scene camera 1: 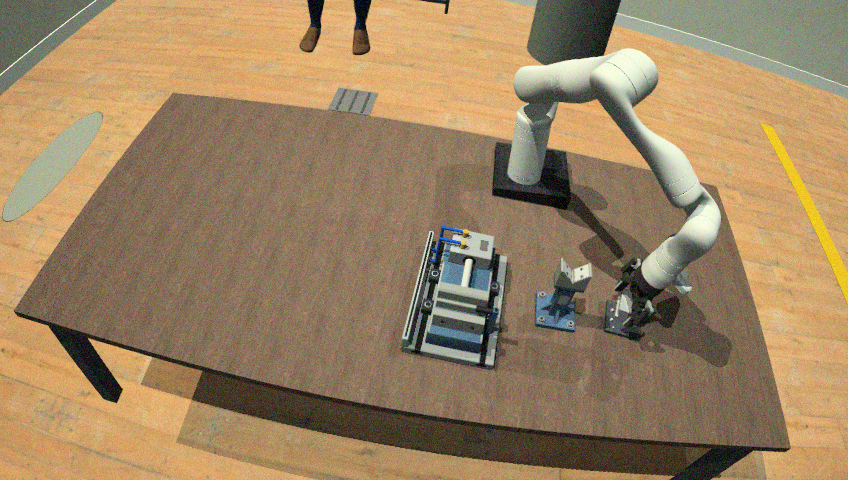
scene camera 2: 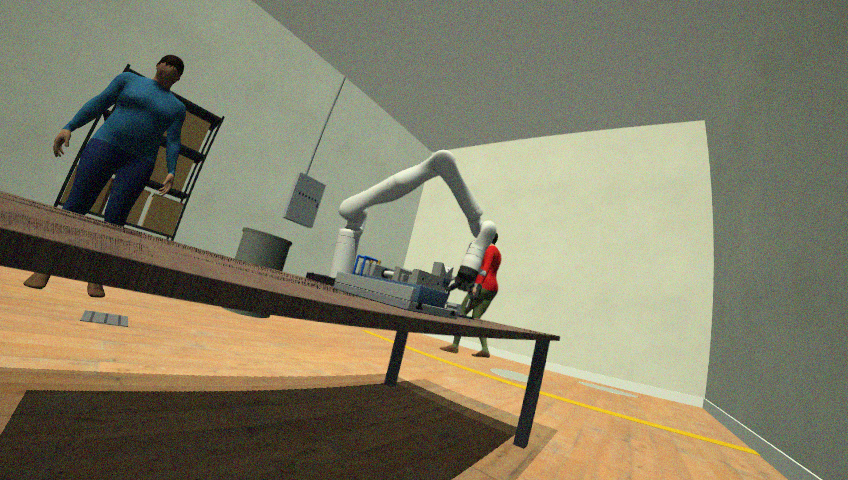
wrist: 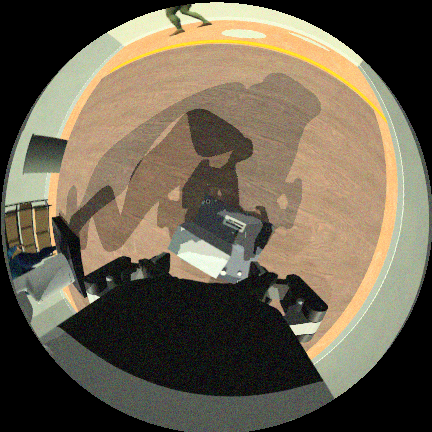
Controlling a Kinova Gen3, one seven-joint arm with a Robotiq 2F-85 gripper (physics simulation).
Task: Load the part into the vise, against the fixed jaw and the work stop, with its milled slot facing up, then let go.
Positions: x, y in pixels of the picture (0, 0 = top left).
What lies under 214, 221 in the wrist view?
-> A holder plate.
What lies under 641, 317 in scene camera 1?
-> My gripper.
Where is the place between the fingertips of my gripper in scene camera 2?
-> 455, 304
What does my gripper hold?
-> Nothing.
